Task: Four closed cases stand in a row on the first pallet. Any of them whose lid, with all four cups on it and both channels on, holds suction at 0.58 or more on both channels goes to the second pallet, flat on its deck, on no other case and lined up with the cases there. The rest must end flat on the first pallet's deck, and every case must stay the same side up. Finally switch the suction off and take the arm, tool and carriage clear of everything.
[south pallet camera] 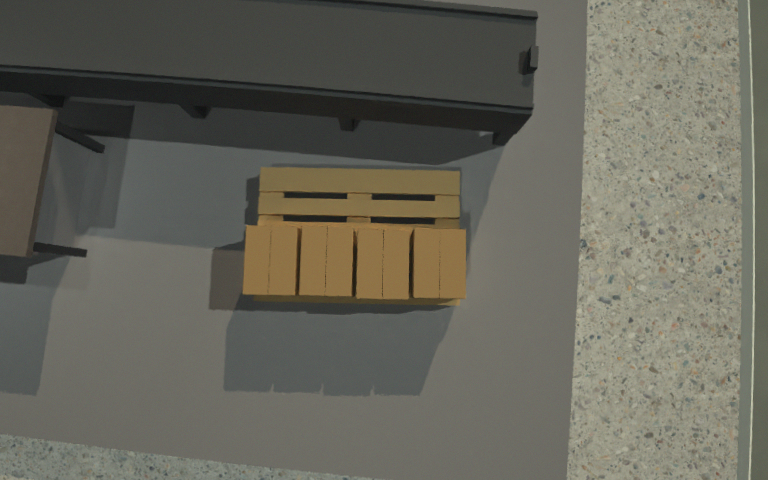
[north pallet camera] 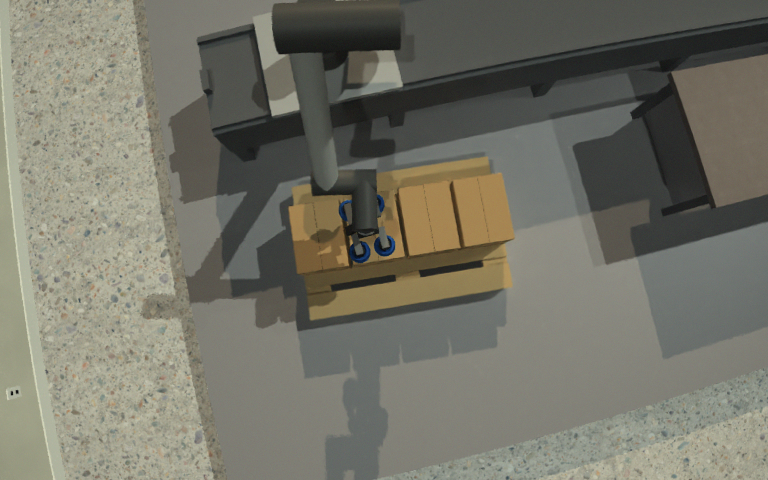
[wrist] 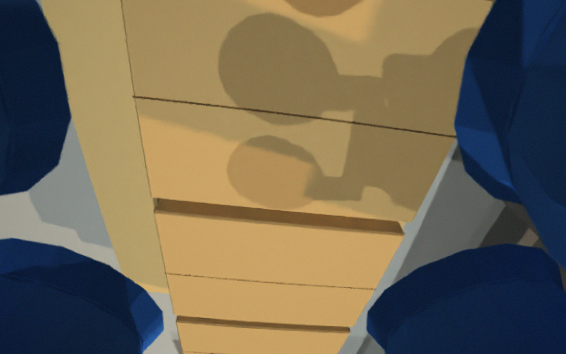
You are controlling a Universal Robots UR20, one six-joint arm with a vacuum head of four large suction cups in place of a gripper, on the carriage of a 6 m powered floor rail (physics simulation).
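Places are measured from the arm's base along level axes (x ahead, y left, z up), in millimetres.
Pixels of known places: hand, tool point: [wrist: 265, 226].
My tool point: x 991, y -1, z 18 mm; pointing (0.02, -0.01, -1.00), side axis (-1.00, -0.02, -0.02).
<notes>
Ahead of a thing's pixels: the offset from my tool point to its top centre. Level surfaces: height alone.
In the north pallet view, closed brown cases stand in a row on the first pallet [north pallet camera: 407, 294]: a left end case @[dx -55, dy -267, dz -210 mm] [north pallet camera: 308, 249], a second case @[dx -33, dy +36, dz -210 mm] [north pallet camera: 392, 225] [wrist: 185, 165], a third case @[dx -12, dy +338, dz -210 mm] [north pallet camera: 416, 220] [wrist: 270, 250] and a right end case @[dx +10, dy +640, dz -210 mm] [north pallet camera: 492, 209] [wrist: 260, 340]. My suction head [north pallet camera: 365, 229] is over the second case with its blue cups raised off the lid. It holds no case, and cup shadows fall on that lid. The arm hides part of it. In the south pallet view, several closed cases [south pallet camera: 339, 260] stand side by side on the second pallet [south pallet camera: 359, 180].
The dark floor rail [north pallet camera: 566, 42] [south pallet camera: 283, 62] runs behind both pallets, with the pale carriage [north pallet camera: 283, 101] partly under the arm. A brown table-like surface @[dz -58 mm] [north pallet camera: 724, 135] [south pallet camera: 19, 181] stands between the pallets. Bare deck slats show on the second pallet's rail side.
</notes>
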